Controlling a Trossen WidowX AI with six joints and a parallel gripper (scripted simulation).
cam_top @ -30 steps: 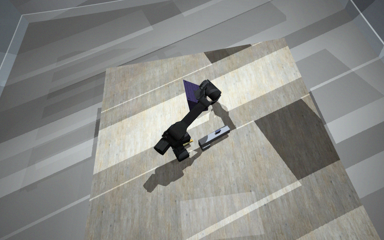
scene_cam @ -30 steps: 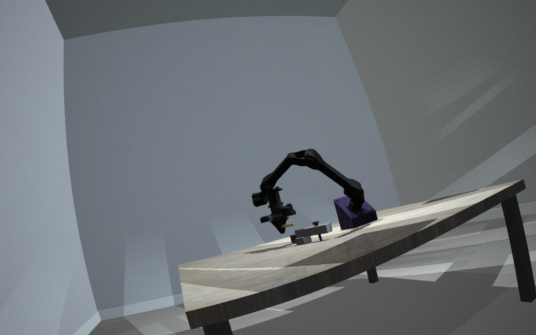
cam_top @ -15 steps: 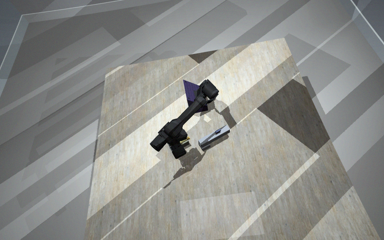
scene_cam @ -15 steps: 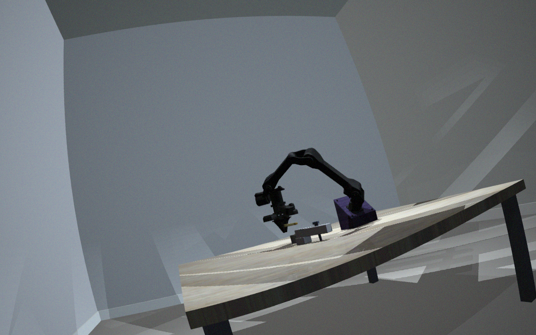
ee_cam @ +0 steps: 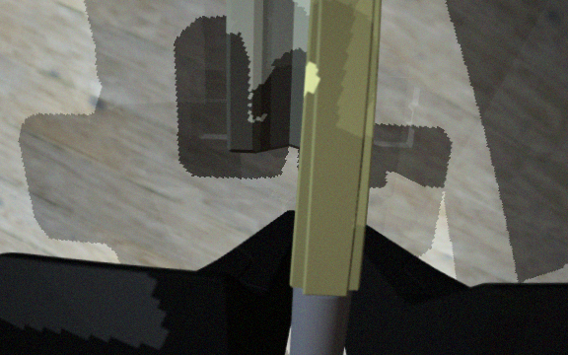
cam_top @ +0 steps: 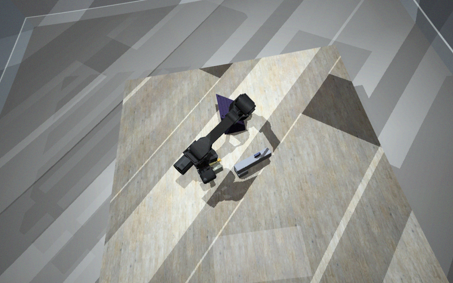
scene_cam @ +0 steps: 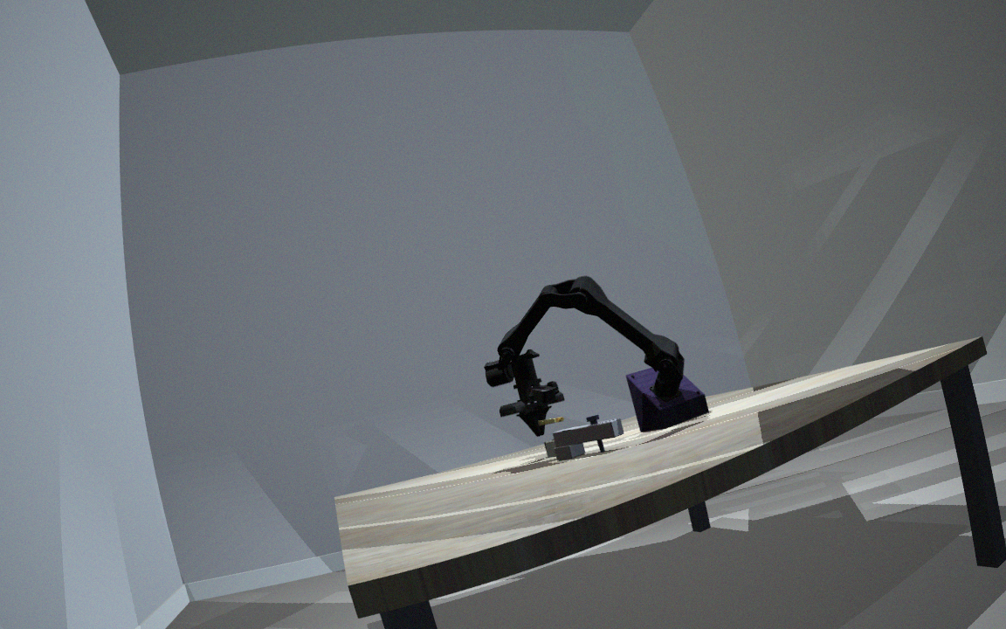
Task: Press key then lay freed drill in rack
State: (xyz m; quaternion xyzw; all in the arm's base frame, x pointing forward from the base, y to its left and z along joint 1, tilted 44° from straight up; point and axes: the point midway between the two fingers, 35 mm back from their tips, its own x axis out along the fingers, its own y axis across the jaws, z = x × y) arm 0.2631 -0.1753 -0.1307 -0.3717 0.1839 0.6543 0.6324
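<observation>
The drill lies 1 cm behind my gripper tip, 4 cm to the left of it and 3 cm above it. From my gripper tip the other things lie so: rack (2 cm behind, 5 cm to the left, 4 cm below); dark key (26 cm to the left, 1 cm below); grey housing block (1 cm ahead, 23 cm to the left, 2 cm below).
</observation>
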